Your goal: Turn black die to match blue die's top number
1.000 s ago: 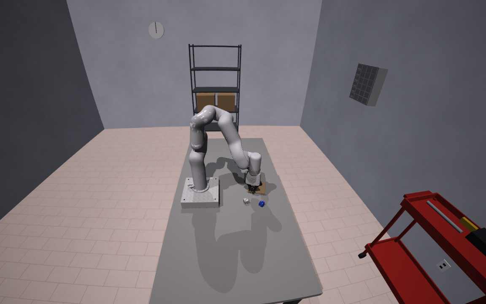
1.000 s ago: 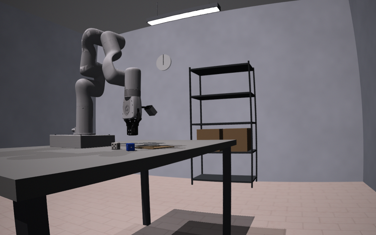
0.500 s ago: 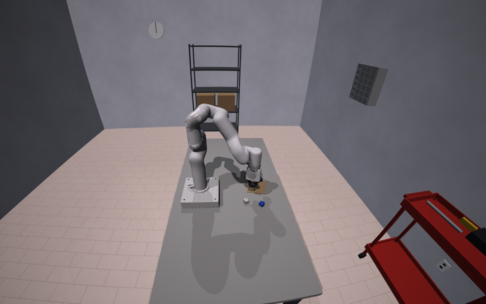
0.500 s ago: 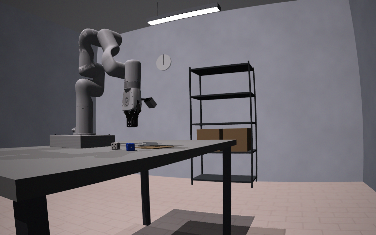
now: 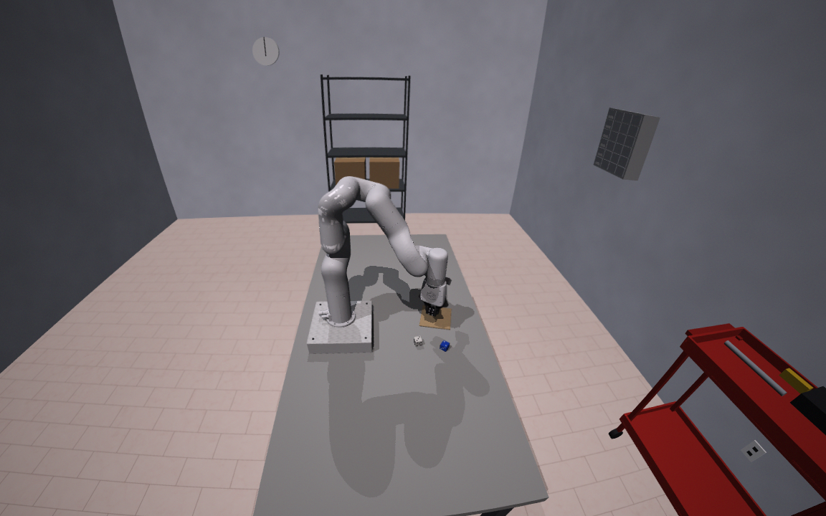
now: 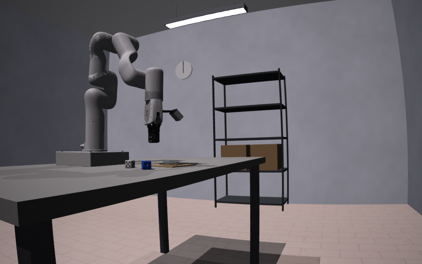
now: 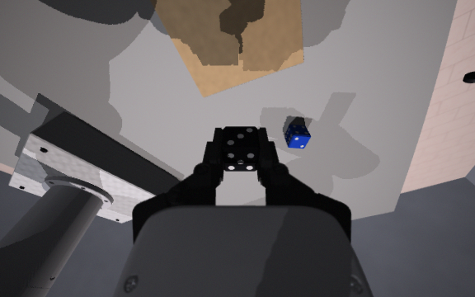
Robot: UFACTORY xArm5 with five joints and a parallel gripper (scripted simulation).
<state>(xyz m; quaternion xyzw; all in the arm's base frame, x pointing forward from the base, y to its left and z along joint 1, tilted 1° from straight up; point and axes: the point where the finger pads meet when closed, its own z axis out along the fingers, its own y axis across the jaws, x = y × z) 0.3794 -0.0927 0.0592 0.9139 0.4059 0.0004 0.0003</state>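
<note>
Now: hand 50 mm short of the tan mat, 70 mm to the right of it and 120 mm above it. Also, from my hand: blue die (30 mm ahead, 120 mm to the right, 100 mm below); then white die (70 mm behind, 70 mm to the right, 100 mm below); then black die (10 mm below).
</note>
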